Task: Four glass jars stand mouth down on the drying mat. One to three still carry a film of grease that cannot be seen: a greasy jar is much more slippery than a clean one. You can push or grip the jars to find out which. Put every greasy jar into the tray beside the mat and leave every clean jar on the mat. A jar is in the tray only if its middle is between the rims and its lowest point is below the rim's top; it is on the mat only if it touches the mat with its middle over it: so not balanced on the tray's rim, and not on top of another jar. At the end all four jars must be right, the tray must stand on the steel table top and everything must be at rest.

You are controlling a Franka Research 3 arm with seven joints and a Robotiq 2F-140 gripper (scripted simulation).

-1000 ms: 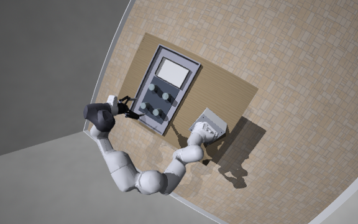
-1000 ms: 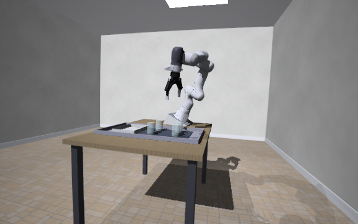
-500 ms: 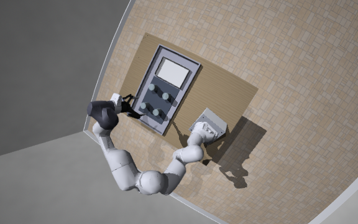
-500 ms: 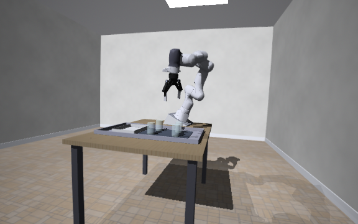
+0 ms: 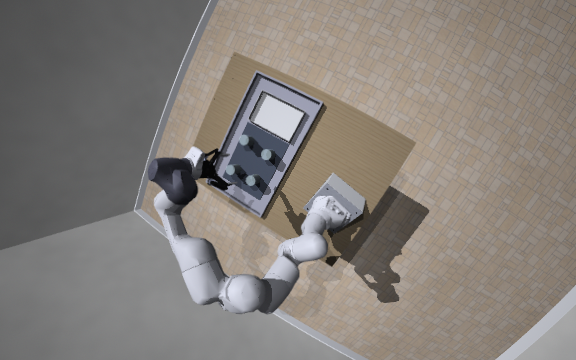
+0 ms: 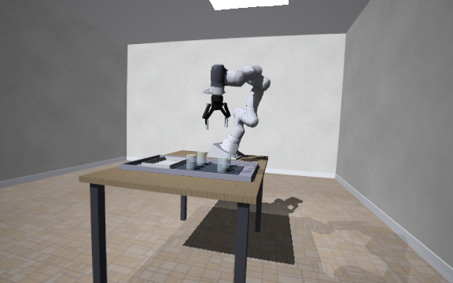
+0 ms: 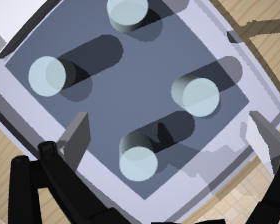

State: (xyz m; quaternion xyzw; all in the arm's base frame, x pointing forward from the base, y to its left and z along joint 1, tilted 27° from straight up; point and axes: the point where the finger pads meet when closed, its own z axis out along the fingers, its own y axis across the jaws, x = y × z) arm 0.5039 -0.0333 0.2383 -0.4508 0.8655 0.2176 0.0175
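My gripper is now 1 cm short of the dark drying mat, 3 cm to the left of it and 28 cm above it. From my hand the other things lie so: white tray (3 cm ahead, 35 cm to the right, 27 cm below).
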